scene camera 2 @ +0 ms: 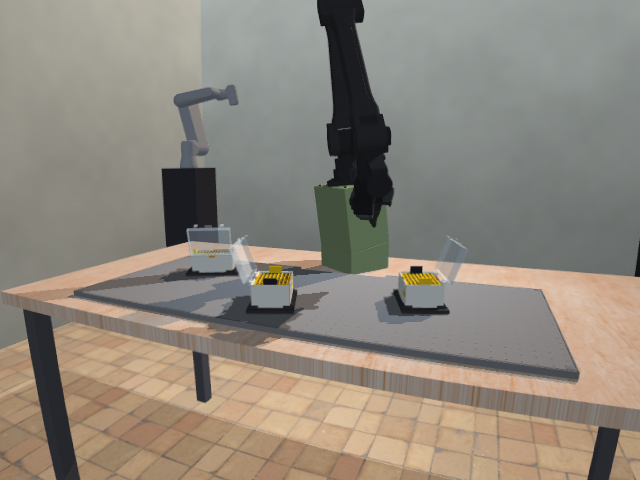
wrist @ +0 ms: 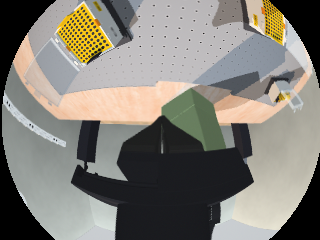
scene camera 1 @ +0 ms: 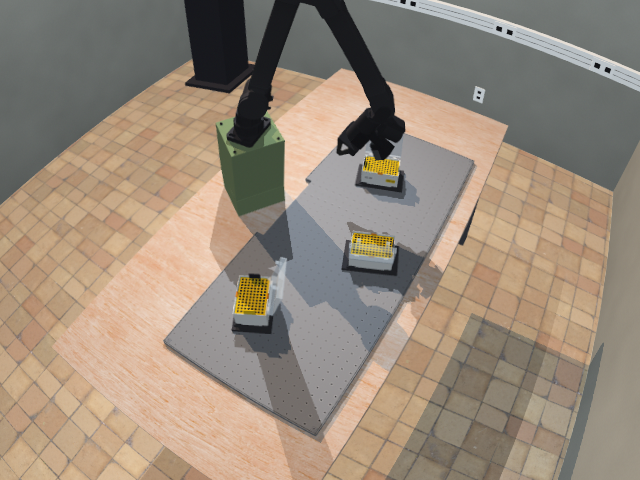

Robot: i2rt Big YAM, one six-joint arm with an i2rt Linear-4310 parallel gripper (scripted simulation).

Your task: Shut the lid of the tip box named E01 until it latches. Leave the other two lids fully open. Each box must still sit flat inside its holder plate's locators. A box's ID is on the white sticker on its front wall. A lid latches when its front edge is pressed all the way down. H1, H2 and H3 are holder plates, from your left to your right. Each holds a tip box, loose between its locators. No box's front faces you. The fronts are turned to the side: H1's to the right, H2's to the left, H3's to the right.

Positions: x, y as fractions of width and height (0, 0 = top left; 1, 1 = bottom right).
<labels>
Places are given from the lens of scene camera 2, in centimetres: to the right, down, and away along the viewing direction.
tip box (scene camera 2: 0.41, 0.62): -12, 12, 89
</labels>
